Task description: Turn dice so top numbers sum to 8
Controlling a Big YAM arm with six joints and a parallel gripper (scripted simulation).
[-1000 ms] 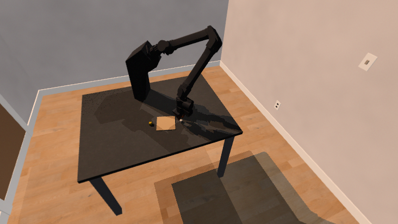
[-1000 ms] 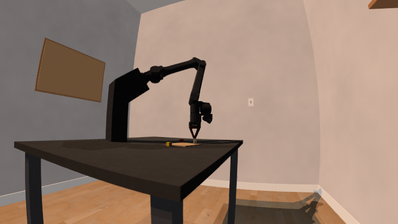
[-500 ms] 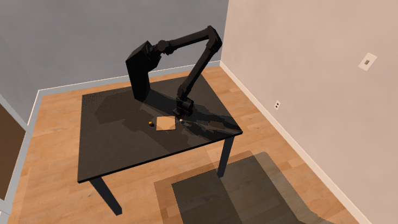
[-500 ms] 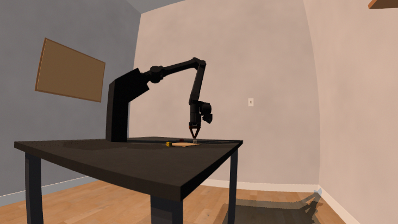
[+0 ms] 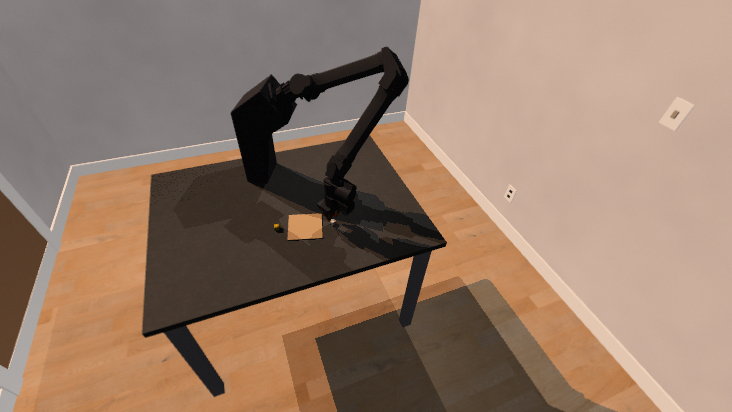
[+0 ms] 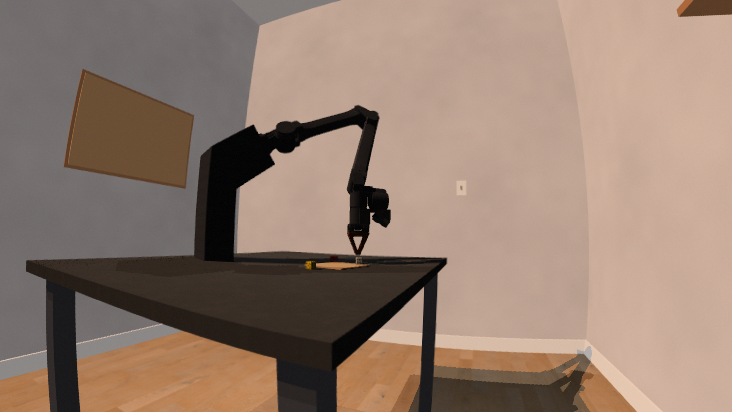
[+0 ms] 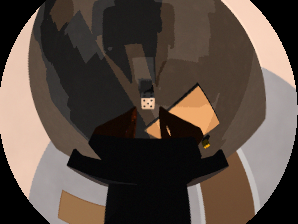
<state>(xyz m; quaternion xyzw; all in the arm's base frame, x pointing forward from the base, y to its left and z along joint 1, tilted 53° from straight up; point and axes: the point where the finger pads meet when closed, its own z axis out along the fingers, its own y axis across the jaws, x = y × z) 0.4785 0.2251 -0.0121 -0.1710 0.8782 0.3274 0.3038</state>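
Now: the white die 30 mm below my hand. The rest, counted from my hand: yellow die: 230 mm to the right, 30 mm below, 20 mm behind; tan mat: 110 mm to the right, 40 mm below, 10 mm behind; red die: 90 mm behind, 30 mm below.
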